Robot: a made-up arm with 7 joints.
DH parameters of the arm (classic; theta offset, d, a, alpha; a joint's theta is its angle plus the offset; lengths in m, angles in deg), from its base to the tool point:
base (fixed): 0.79 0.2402 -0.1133 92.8
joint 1: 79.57 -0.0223 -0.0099 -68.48
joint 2: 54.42 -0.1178 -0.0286 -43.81
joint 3: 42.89 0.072 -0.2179 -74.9
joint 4: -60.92 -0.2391 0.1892 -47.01
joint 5: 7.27 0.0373 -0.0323 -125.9
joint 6: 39.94 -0.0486 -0.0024 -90
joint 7: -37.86 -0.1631 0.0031 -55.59
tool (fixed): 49.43 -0.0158 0 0
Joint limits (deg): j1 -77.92..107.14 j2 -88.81..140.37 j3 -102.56..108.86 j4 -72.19..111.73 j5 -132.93..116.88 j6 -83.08..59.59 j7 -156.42..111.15
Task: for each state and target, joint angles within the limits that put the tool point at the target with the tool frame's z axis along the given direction. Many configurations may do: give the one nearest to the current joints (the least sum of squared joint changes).
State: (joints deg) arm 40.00 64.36 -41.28 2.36 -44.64 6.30 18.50
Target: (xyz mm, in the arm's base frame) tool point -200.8 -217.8 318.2 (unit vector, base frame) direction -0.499 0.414 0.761
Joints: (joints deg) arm 55.01 94.82 -62.96 -4.32 -91.27 44.32 -36.51
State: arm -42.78 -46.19 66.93 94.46 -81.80 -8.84 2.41
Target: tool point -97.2 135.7 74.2 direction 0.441 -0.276 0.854
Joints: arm -57.75 -43.99 100.34 55.59 -77.77 -3.75 -3.01
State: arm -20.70 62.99 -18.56 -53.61 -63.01 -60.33 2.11
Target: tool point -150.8 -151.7 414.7 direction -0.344 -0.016 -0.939
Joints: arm -50.98 30.37 -43.23 -46.16 -65.03 -83.08 -1.35
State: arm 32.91 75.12 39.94 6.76 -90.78 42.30 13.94
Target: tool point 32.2 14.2 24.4 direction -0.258 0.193 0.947
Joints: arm 71.38 87.59 80.67 -8.61 -81.28 43.65 58.59
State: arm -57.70 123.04 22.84 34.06 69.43 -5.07 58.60
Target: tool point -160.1 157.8 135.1 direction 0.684 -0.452 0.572
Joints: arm -39.71 128.26 -9.83 41.12 17.47 -10.29 86.51
